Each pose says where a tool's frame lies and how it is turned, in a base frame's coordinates. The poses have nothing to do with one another.
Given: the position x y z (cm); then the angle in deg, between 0 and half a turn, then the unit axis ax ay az.
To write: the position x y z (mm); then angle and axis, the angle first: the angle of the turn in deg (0 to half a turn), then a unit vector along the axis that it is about. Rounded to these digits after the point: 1 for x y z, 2 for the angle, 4 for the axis.
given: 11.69 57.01 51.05 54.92 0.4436 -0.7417 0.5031
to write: 116.9 570.1 510.5 54.92 0.4436 -0.7417 0.5031
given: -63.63 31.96 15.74 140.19 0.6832 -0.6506 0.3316
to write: -636.3 319.6 157.4 140.19 0.6832 -0.6506 0.3316
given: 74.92 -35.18 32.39 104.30 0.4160 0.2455 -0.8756
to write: 749.2 -351.8 323.9 104.30 0.4160 0.2455 -0.8756
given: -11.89 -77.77 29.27 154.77 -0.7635 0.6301 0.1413
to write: -118.9 -777.7 292.7 154.77 -0.7635 0.6301 0.1413
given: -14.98 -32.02 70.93 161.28 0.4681 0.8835 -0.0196
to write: -149.8 -320.2 709.3 161.28 0.4681 0.8835 -0.0196
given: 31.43 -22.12 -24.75 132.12 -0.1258 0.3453 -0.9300
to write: 314.3 -221.2 -247.5 132.12 -0.1258 0.3453 -0.9300
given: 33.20 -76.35 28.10 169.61 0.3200 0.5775 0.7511
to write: 332.0 -763.5 281.0 169.61 0.3200 0.5775 0.7511
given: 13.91 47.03 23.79 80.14 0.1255 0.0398 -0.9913
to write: 139.1 470.3 237.9 80.14 0.1255 0.0398 -0.9913
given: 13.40 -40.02 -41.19 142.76 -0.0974 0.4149 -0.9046
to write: 134.0 -400.2 -411.9 142.76 -0.0974 0.4149 -0.9046
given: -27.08 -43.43 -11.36 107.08 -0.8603 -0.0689 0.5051
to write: -270.8 -434.3 -113.6 107.08 -0.8603 -0.0689 0.5051
